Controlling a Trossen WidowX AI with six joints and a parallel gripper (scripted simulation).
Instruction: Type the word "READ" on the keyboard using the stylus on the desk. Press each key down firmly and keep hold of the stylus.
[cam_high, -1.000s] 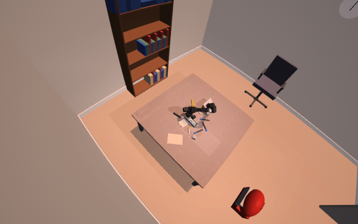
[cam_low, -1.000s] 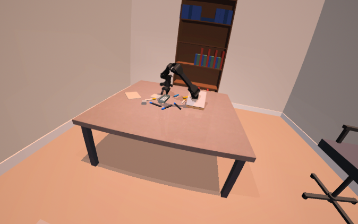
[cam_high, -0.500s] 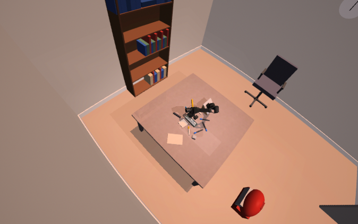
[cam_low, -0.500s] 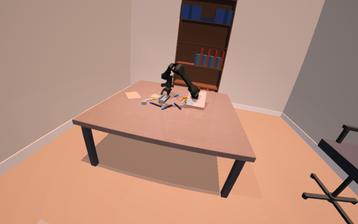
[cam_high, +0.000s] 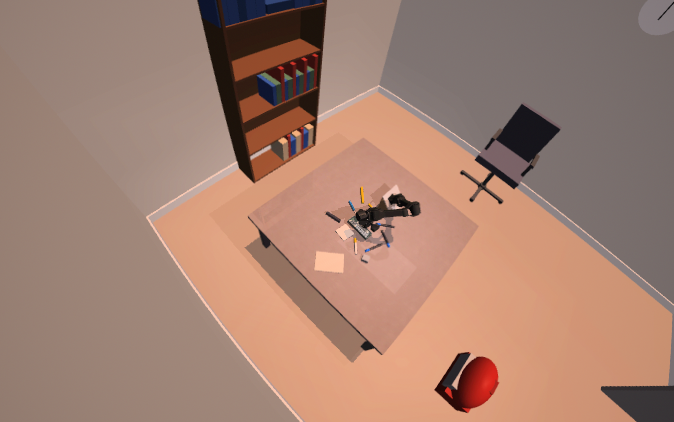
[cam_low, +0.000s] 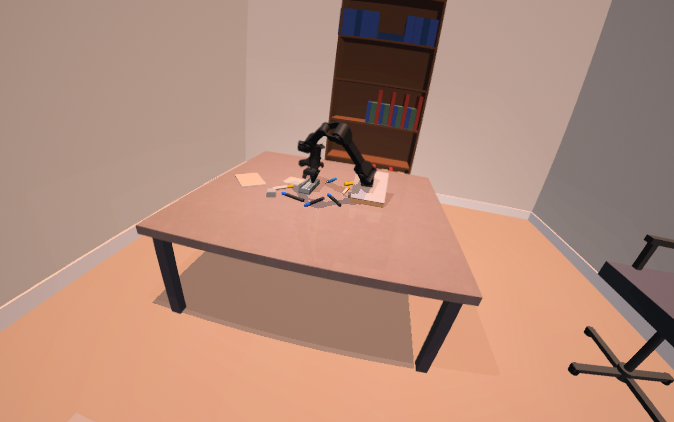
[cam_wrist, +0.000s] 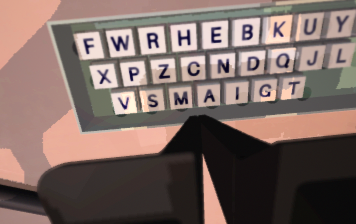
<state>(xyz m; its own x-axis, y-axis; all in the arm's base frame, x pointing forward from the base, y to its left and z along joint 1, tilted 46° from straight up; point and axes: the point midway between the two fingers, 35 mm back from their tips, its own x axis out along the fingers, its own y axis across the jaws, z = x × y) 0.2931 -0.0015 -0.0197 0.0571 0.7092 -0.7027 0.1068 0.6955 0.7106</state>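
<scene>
The blue stylus is 7 cm behind my gripper tip, 16 cm to the right of it and 3 cm below it. From my gripper tip the other things lie so: yellow pen 22 cm behind, 20 cm to the right, 3 cm below; grey eraser 18 cm ahead, 16 cm to the left, 3 cm below; dark cylinder 9 cm ahead, 22 cm to the right, 3 cm below.
</scene>
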